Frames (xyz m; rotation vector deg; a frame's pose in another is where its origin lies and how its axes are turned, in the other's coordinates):
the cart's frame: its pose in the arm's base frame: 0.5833 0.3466 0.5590 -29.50 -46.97 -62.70
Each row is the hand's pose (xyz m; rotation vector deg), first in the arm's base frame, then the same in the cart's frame.
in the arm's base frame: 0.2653 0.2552 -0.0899 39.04 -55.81 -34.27
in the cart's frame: -0.5325 -0.3439 -0.3588 66.18 22.11 -4.65
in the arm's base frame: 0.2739 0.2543 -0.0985 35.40 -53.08 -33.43
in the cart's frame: -0.5369 -0.3366 -0.3675 63.12 22.91 -1.10
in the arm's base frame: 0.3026 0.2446 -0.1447 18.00 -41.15 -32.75
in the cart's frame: -0.5617 -0.3150 -0.4119 46.42 25.48 11.88
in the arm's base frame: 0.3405 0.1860 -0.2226 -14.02 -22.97 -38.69
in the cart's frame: -0.5818 -0.3048 -0.5141 11.83 25.17 24.77
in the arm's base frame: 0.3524 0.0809 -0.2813 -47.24 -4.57 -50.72
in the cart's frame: -0.5659 -0.3363 -0.6298 -27.31 21.62 27.87
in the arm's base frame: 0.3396 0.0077 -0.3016 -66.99 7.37 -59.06
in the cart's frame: -0.5432 -0.3771 -0.6911 -51.47 18.59 26.37
